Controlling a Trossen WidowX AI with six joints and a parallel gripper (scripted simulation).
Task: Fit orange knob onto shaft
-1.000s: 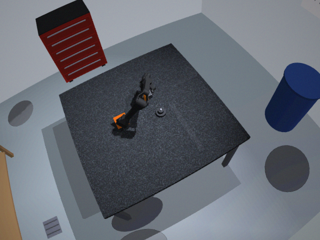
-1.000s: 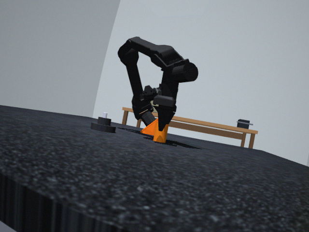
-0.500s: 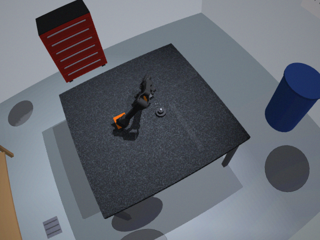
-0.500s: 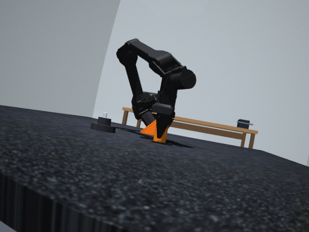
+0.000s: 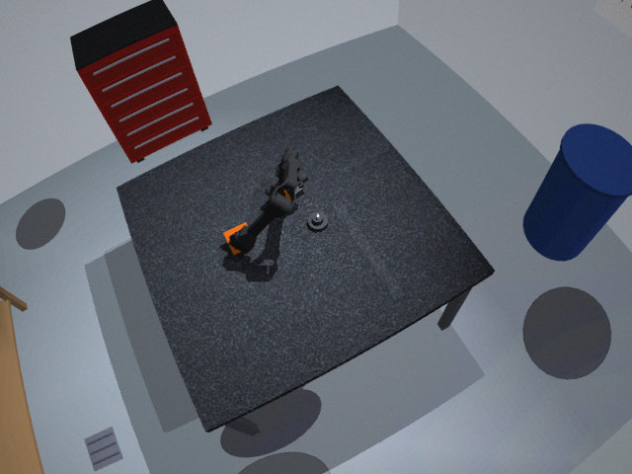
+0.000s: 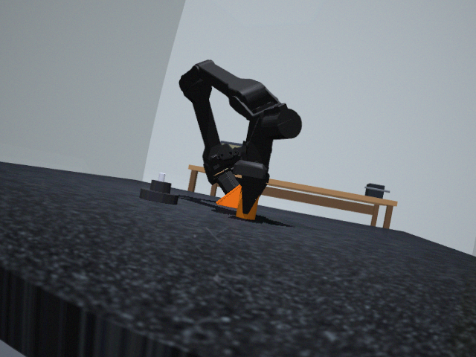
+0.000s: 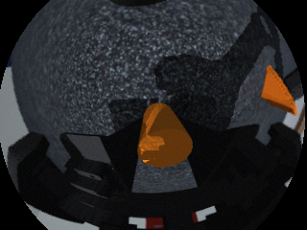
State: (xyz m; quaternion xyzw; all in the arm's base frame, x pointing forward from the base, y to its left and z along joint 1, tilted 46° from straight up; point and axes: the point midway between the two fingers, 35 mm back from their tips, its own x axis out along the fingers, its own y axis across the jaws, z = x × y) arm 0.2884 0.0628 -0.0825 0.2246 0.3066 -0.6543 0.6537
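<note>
The round black pedestal is 19 cm to the right of my gripper tip, 4 cm ahead of it and 2 cm above it. From my gripper tip the other things lie so: orange knob (3 cm above).
</note>
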